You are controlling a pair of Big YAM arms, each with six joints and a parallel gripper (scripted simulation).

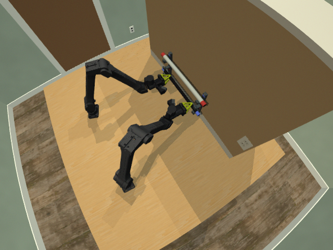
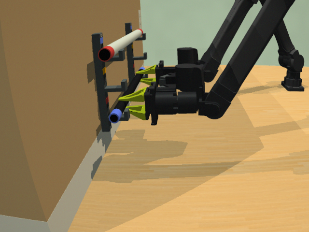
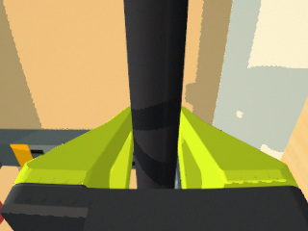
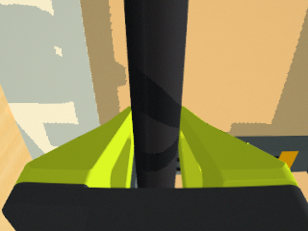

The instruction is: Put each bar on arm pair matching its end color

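Now: left hand 15 cm to the left of the black bar. Round my left hand: grey baseboard 5 cm ahead, 18 cm to the right, 8 cm below; then brown wall 20 cm ahead, 18 cm to the right, 34 cm above.
The grey baseboard is 4 cm ahead of my right hand, 12 cm to the left of it and 8 cm below it. The rest, counted from my right hand: brown wall (19 cm ahead, 12 cm to the left, 34 cm above); then black bar (15 cm to the left).
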